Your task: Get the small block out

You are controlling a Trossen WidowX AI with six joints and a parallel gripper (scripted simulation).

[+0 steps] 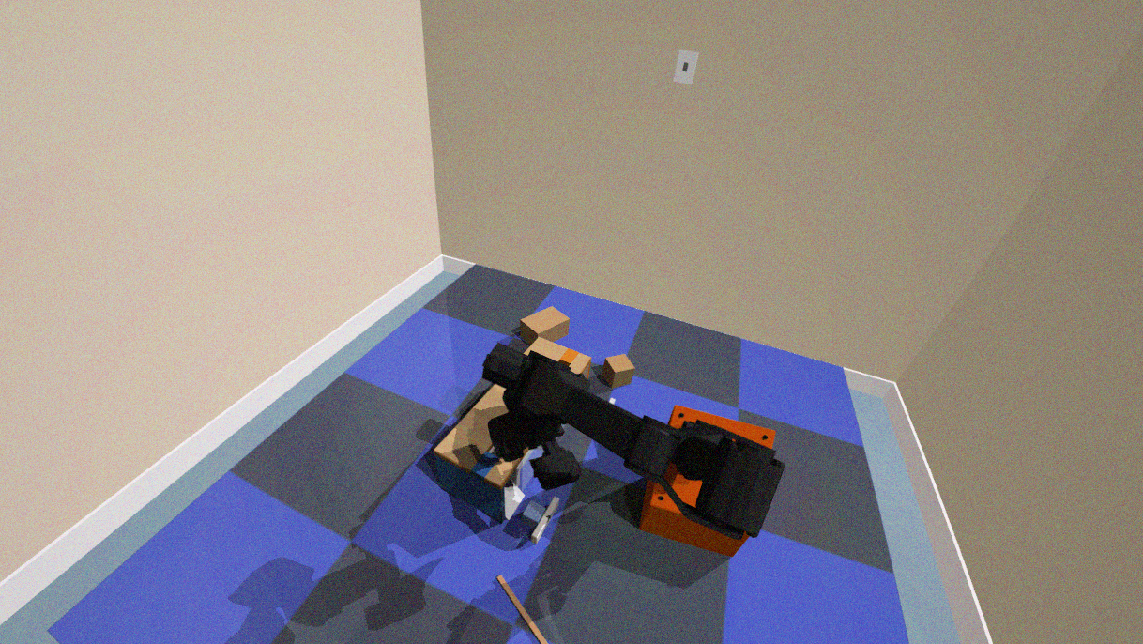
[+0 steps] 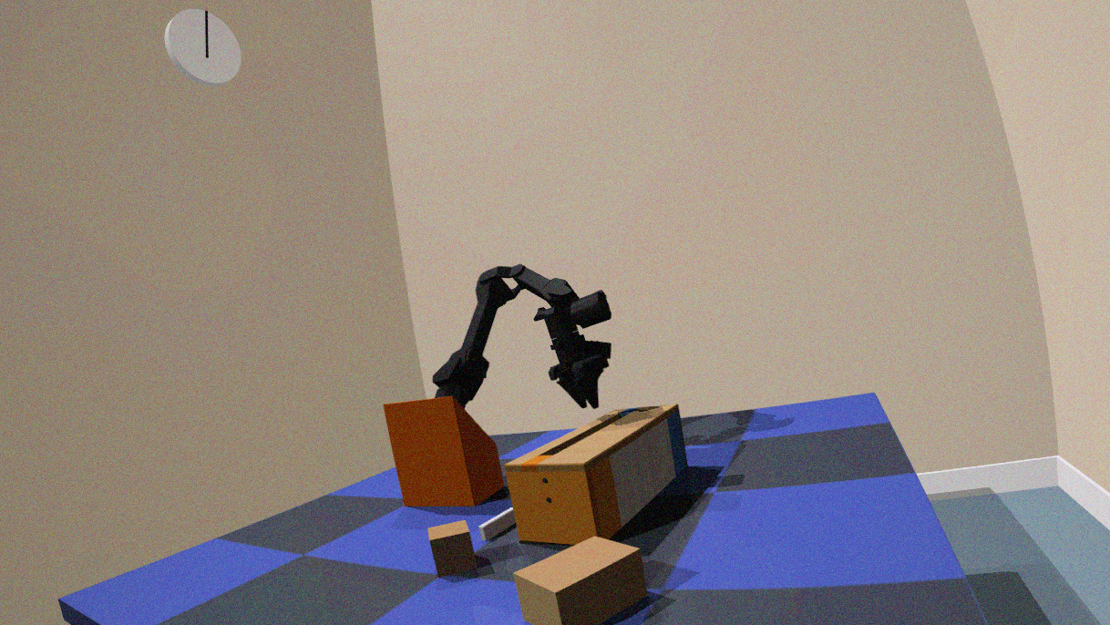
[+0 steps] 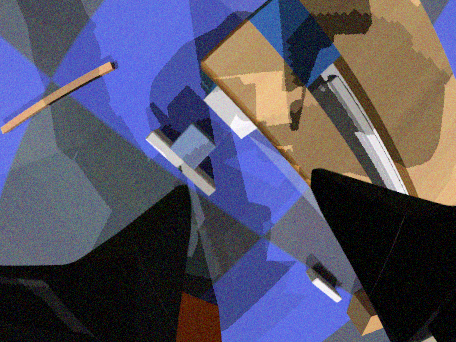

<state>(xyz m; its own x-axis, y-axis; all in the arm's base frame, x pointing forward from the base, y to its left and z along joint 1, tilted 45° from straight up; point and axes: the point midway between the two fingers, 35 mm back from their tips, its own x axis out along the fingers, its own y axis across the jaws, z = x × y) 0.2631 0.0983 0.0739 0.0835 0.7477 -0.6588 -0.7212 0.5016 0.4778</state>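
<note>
Right now the dark grey-blue block is 130 mm below my gripper tip, 20 mm to the left of it and 20 mm behind it. Also, from my gripper tip: thin wooden stick (180 mm to the left, 140 mm below, 80 mm behind); box (140 mm to the right, 90 mm below, 40 mm ahead); tan cube (420 mm to the right, 120 mm below, 70 mm behind).
</note>
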